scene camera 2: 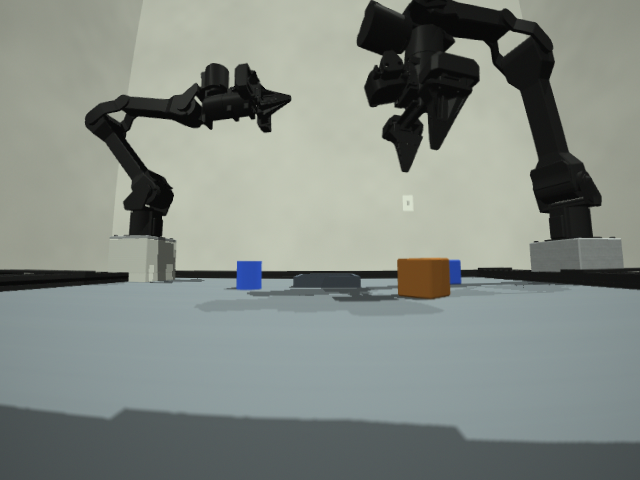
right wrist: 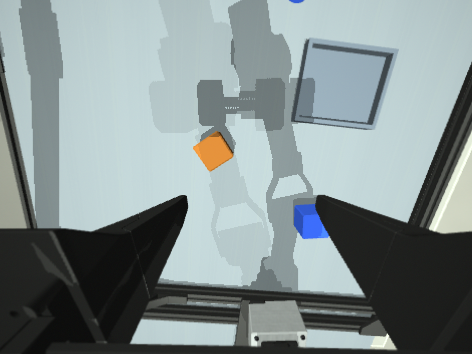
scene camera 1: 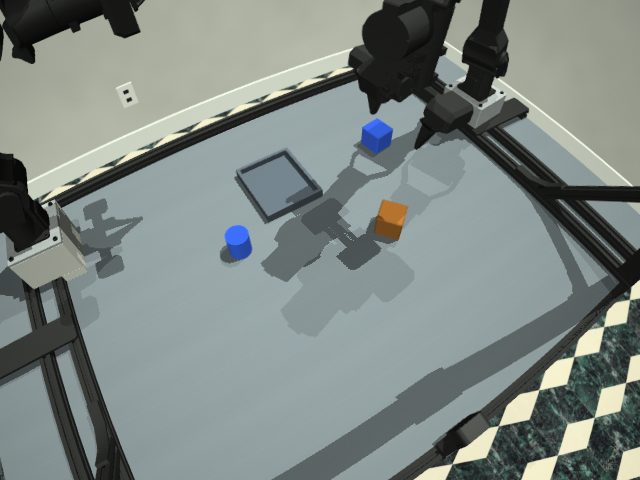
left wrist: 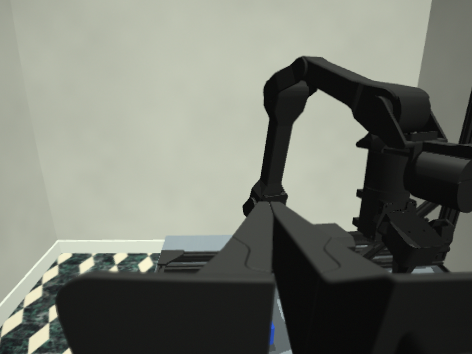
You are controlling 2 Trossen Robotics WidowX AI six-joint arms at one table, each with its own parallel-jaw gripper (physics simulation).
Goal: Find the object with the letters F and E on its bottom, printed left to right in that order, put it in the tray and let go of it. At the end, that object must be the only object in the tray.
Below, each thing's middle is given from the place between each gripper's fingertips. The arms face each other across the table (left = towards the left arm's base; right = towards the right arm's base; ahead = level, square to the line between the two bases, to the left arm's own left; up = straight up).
Scene:
The cube (scene camera 2: 428, 278) is 50 mm behind my right hand, 10 mm to the left of it and 160 mm below it. The rest, counted from my right hand: blue cylinder (scene camera 2: 249, 273) 20 mm ahead, 260 mm to the left, 160 mm below; then grey tray (scene camera 1: 278, 183) 130 mm ahead, 150 mm to the left, 170 mm below.
Right now my left hand is 40 mm past the grey tray, 90 mm to the left of it and 410 mm above it. From my left hand the other things lie so: cube (210 mm behind, 220 mm to the right, 400 mm below); blue cylinder (140 mm behind, 30 mm to the left, 400 mm below).

